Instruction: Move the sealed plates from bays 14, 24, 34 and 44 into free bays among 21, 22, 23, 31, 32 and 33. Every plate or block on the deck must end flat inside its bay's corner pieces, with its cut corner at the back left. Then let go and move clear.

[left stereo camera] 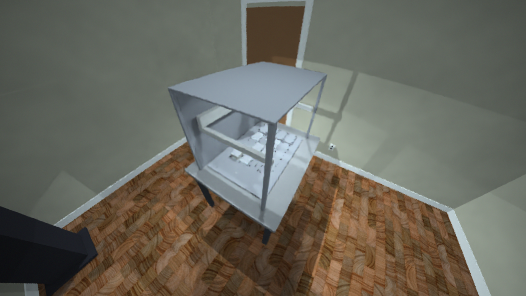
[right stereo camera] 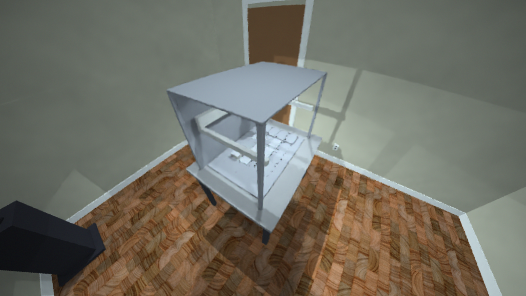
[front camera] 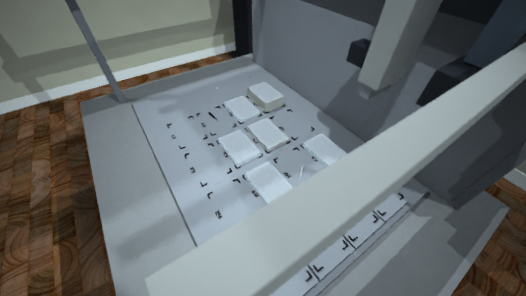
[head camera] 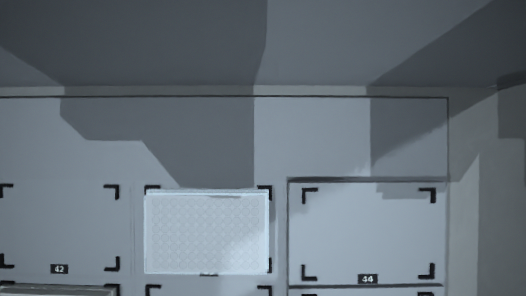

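Pixels of known places: robot's base at its link origin: (right stereo camera: 267,176) (front camera: 168,125).
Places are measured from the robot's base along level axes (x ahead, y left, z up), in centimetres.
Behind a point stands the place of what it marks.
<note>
In the front view, pale plates lie in bay 22 (front camera: 240,147) @(x 23.9, y 15.0, z 1.4 cm), bay 23 (front camera: 268,181) @(x 38.8, y 14.9, z 1.4 cm), bay 31 (front camera: 242,108) @(x 7.4, y 25.5, z 1.4 cm) and bay 32 (front camera: 268,134) @(x 23.9, y 25.4, z 1.4 cm); they look flat, and their cut corners are too small to tell. The edge of the bay 32 plate (head camera: 55,291) @(x 23.1, y 29.8, z 0.8 cm) shows at the head view's lower left. Bay 44 (head camera: 365,230) @(x 55.3, y 36.7, z 1.4 cm) holds no plate. My gripper's dark body (front camera: 445,80) @(x 56.7, y 32.4, z 34.7 cm) is at the upper right of the front view, raised and well away from these plates; its jaws are hidden behind the pale beam, so their opening cannot be told.
Another plate (front camera: 322,149) @(x 38.4, y 35.4, z 1.4 cm) (head camera: 206,232) @(x 39.3, y 36.6, z 1.4 cm) lies in bay 43. A thick cream block (front camera: 266,96) @(x 9.2, y 34.9, z 4.2 cm) stands in bay 41. A dark slim object (front camera: 212,116) @(x 4.2, y 14.8, z 0.3 cm) lies in bay 21, a pale slim one (front camera: 301,173) @(x 41.3, y 24.6, z 0.5 cm) in bay 33. The gantry beam (front camera: 350,185) @(x 62.3, y 2.2, z 40.0 cm) crosses the front view.
</note>
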